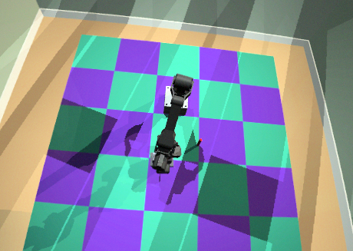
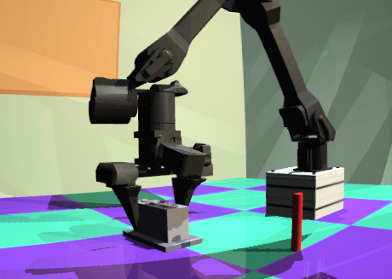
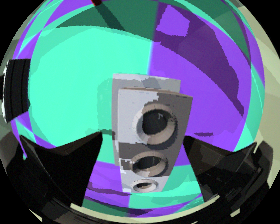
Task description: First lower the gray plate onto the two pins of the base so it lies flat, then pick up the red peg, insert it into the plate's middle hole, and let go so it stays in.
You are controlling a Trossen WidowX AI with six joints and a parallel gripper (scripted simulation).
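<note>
Now: gripper tip 20 mm above the gray base. Also, from my gripper tip: gray plate 20 mm above; then red peg 170 mm to the left, 120 mm behind, 20 mm above.
</note>
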